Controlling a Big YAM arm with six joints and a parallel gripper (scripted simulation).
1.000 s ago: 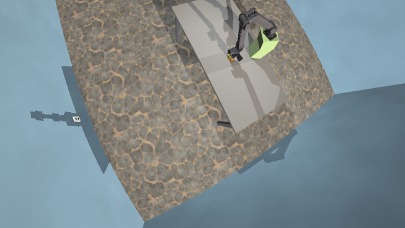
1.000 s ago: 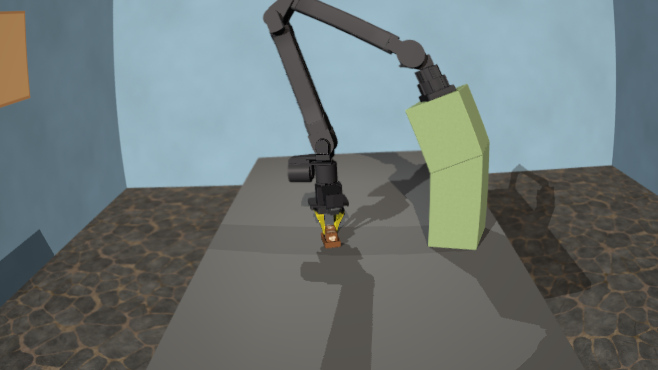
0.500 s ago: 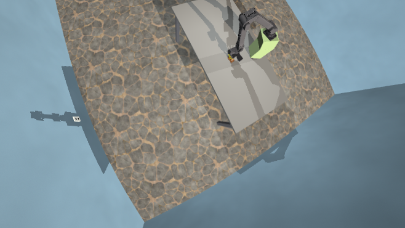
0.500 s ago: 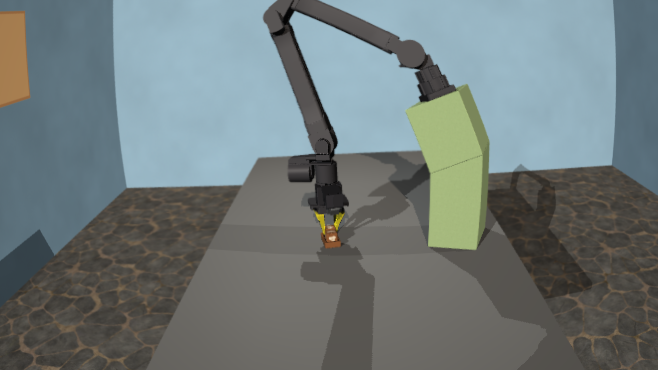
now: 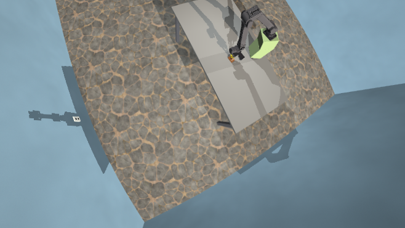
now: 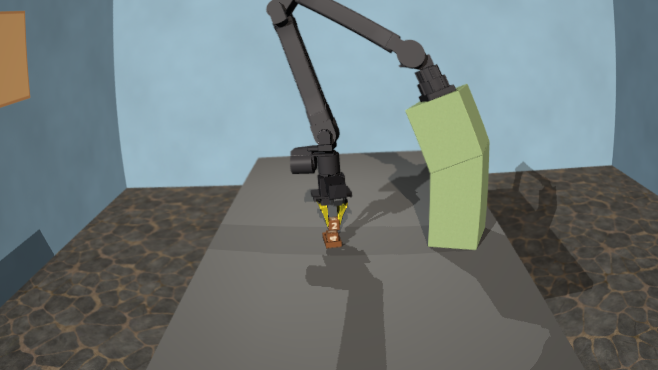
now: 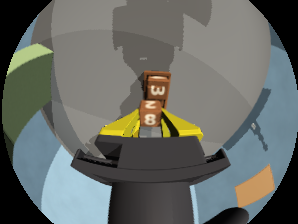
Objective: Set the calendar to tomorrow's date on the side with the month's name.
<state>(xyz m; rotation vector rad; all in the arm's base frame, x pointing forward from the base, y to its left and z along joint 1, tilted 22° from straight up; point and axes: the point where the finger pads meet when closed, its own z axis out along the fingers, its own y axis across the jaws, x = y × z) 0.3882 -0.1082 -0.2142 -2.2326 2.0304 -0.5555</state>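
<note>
Now: the calendar tray 4 cm below my hand, 2 cm to the left of it and 1 cm ahead of it. The rest, counted from my hand: brown number cube: right at my hand.
</note>
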